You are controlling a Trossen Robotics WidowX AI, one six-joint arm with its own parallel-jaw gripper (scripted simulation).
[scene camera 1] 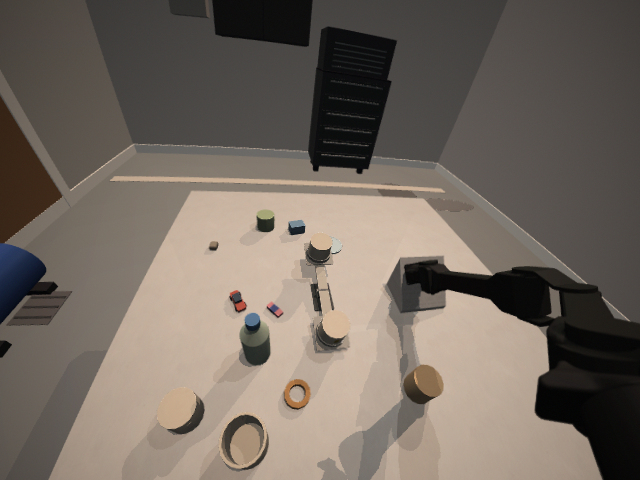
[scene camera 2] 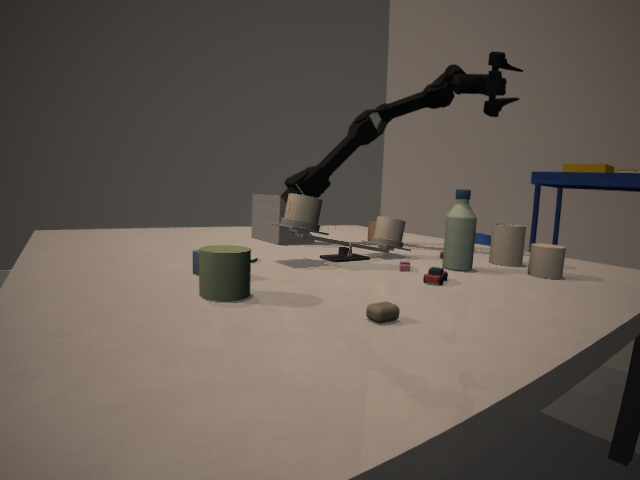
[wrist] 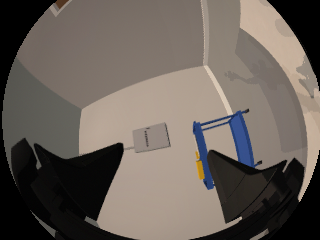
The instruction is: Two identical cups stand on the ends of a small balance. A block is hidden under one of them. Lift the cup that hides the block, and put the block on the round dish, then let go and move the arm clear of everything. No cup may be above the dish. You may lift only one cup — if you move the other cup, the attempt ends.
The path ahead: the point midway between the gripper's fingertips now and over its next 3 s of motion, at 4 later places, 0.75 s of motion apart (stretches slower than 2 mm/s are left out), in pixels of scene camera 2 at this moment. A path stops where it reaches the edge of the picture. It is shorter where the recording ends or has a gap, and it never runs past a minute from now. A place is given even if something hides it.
My gripper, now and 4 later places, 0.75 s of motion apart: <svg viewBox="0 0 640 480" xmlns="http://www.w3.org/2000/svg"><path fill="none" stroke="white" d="M520 85L525 80L492 74L390 96L326 145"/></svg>
